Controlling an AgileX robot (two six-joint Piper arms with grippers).
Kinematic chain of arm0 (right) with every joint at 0, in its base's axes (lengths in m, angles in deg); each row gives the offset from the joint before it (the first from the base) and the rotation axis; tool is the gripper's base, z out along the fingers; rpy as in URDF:
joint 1: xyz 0 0 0.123 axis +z
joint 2: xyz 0 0 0 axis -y
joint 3: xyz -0.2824 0 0.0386 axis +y
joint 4: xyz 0.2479 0 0.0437 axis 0.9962 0 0.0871
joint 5: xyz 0 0 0 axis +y
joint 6: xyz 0.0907 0 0.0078 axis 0.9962 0 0.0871
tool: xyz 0 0 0 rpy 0 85 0
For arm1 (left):
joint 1: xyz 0 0 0.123 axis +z
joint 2: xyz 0 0 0 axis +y
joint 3: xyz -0.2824 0 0.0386 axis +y
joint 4: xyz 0.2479 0 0.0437 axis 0.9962 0 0.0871
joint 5: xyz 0 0 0 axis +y
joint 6: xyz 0.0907 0 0.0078 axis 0.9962 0 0.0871
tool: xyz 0 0 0 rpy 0 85 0
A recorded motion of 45 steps. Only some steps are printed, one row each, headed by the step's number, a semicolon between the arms.
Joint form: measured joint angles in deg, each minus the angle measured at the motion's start. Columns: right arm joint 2, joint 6, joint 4, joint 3, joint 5, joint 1; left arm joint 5, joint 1, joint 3, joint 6, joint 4, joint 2.
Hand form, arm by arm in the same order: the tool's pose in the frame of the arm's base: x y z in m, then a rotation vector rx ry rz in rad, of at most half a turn. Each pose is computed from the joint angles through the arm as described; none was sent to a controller.
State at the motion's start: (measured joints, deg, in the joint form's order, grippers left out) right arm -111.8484 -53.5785 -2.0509 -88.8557 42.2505 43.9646; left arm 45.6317 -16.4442 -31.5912 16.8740 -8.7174 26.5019
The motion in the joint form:
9: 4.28 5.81 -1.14 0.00 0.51 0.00; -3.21 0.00 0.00 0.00 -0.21 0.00
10: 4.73 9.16 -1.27 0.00 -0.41 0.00; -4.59 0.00 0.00 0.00 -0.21 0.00
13: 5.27 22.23 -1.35 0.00 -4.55 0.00; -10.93 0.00 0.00 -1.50 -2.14 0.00
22: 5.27 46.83 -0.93 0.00 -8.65 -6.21; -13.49 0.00 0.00 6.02 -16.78 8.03
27: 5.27 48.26 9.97 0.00 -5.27 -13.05; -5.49 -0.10 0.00 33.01 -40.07 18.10
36: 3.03 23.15 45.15 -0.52 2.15 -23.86; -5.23 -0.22 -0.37 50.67 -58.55 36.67
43: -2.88 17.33 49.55 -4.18 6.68 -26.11; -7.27 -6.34 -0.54 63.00 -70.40 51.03
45: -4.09 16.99 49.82 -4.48 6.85 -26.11; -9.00 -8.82 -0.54 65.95 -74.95 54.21
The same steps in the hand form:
9: 0.3054 0.2898 0.2666 -1.8614 1.7533 -0.0896; 0.0781 -0.0330 0.3010 0.5521 2.0578 -0.1753
10: 0.3056 0.2898 0.2707 -1.7930 1.7879 -0.0692; 0.0793 -0.0331 0.3029 0.5434 2.0354 -0.1737
13: 0.3081 0.2926 0.2787 -1.5291 1.9136 0.0321; 0.0836 -0.0349 0.3120 0.4634 1.9415 -0.2198
22: 0.3414 0.2611 0.2829 -0.9392 2.1953 0.2026; 0.1069 -0.0533 0.3048 0.4532 2.0108 -0.4051
27: 0.3615 0.2253 0.2798 -0.6711 2.3676 0.3483; 0.1224 -0.0825 0.2875 0.7505 2.0627 -0.6355
36: 0.3862 0.1878 0.2752 -0.5805 2.3859 0.7901; 0.1699 -0.1078 0.2503 0.7656 2.1682 -0.8385
43: 0.4066 0.1842 0.2507 -0.6371 2.4139 0.8650; 0.1899 -0.1400 0.2069 0.8394 2.2475 -0.9461
45: 0.4095 0.1855 0.2430 -0.6397 2.4276 0.8719; 0.1922 -0.1505 0.1963 0.8299 2.2656 -0.9626

